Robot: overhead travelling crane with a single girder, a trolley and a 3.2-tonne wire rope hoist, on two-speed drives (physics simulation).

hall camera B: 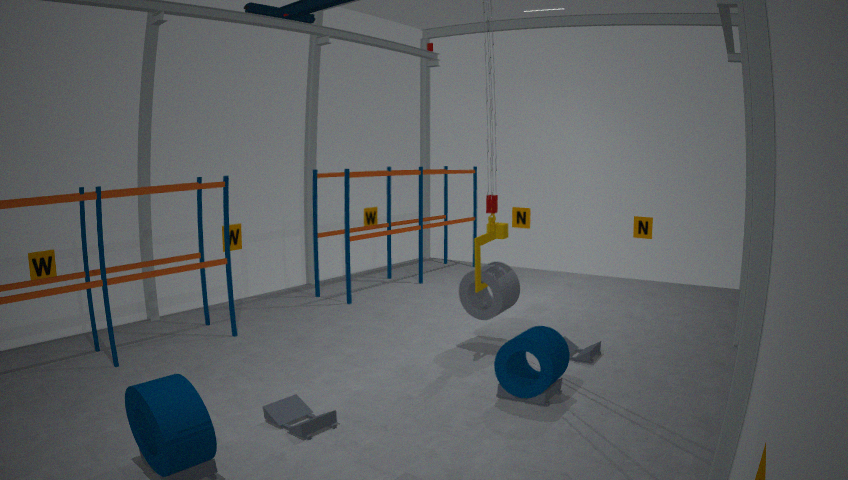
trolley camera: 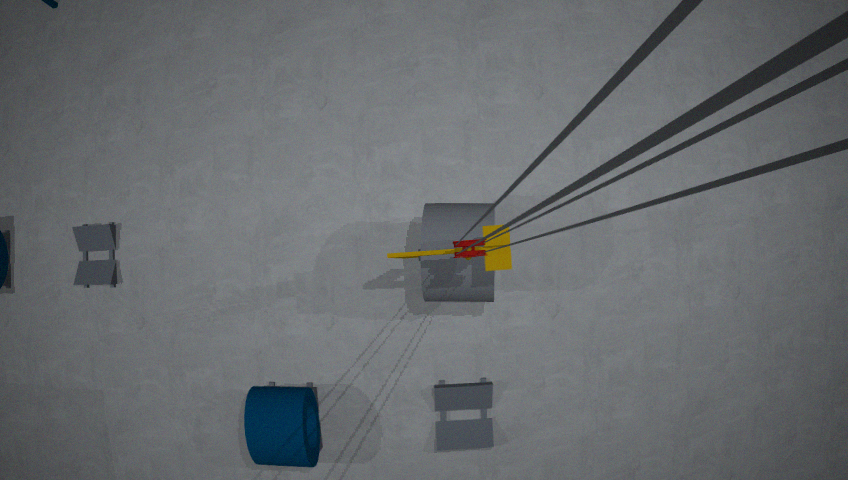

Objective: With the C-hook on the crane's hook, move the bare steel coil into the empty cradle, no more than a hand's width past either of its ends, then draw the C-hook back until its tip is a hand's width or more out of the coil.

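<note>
The bare steel coil [hall camera B: 507, 290] [trolley camera: 457, 223] hangs clear of the floor on the C-hook, its bore level. My yellow C-hook [hall camera B: 477, 264] [trolley camera: 410, 254] has its lower arm in the bore; its tip is hidden inside the coil. The red hook block [hall camera B: 491, 204] [trolley camera: 469, 248] is above it. One empty cradle [hall camera B: 288, 410] [trolley camera: 96, 237] stands to the left in the trolley view. Another empty cradle [hall camera B: 587, 352] [trolley camera: 464, 397] stands below the coil's place in the trolley view. The coil is over neither cradle.
A blue coil [hall camera B: 559, 362] [trolley camera: 276, 425] sits on a cradle beside the second empty cradle. Another blue coil [hall camera B: 184, 416] [trolley camera: 2, 258] sits on a cradle near the first, cut by the trolley view's left edge. Blue and orange racks [hall camera B: 348, 237] [hall camera B: 107, 297] stand along the W wall.
</note>
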